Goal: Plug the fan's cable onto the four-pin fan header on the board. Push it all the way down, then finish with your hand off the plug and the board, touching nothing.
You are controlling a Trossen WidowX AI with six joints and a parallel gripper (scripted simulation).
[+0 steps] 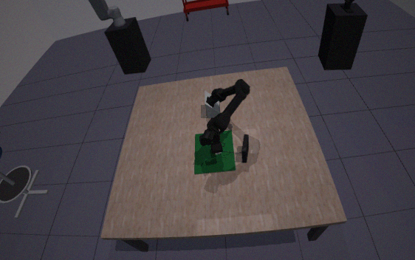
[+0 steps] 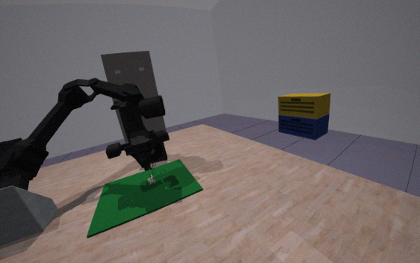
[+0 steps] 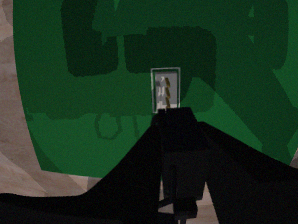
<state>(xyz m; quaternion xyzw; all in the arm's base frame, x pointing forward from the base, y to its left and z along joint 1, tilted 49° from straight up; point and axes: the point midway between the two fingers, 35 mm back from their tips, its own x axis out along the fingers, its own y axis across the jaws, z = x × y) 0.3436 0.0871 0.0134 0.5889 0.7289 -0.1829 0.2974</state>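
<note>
Right now the green board is 80 mm below my gripper tip, 30 mm to the right of it and 20 mm behind it. Round my gripper tip: black fan (160 mm to the left, 10 mm ahead); black plug (10 mm to the left, 10 mm above).
</note>
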